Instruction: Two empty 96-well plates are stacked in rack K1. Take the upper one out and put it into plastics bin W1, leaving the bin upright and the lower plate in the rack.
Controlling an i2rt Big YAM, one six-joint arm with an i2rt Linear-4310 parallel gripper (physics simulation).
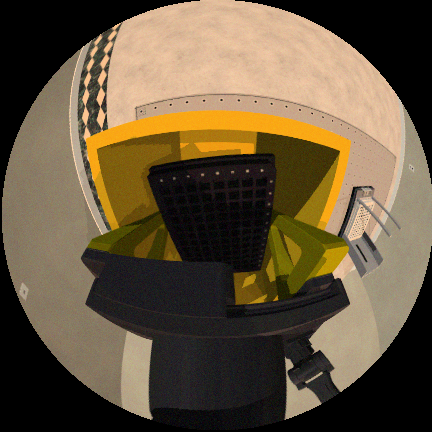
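Seen in the pictures: gripper, fingertip midpoint: [217,214]; arm's base, origin of the base link: [292,342].
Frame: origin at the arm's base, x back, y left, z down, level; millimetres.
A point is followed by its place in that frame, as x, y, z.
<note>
The upper plate [217,210] {-387, 288, 77}, dark and gridded with wells, is held between the two olive-yellow fingers of my gripper [217,214] {-374, 286, 92}, which is shut on its long sides. The plate stays within the outline of the bin's opening; how deep it hangs is hard to tell. The orange-yellow plastics bin [215,120] {-448, 297, 43} is upright below, its near side hidden by my gripper. At the right, a grey rack [366,257] {-277, -127, 114} with two thin rods stands apart from the bin. A pale perforated piece [358,222] {-332, -89, 190}, apparently the lower plate, sits in it.
A perforated metal board [375,155] {-517, -91, 223} lies on the pale table top [250,50] {-599, 265, 236}, under the rack and behind the bin. A dark band with diamond shapes [94,85] runs along the left table edge. The floor shows beyond both side edges.
</note>
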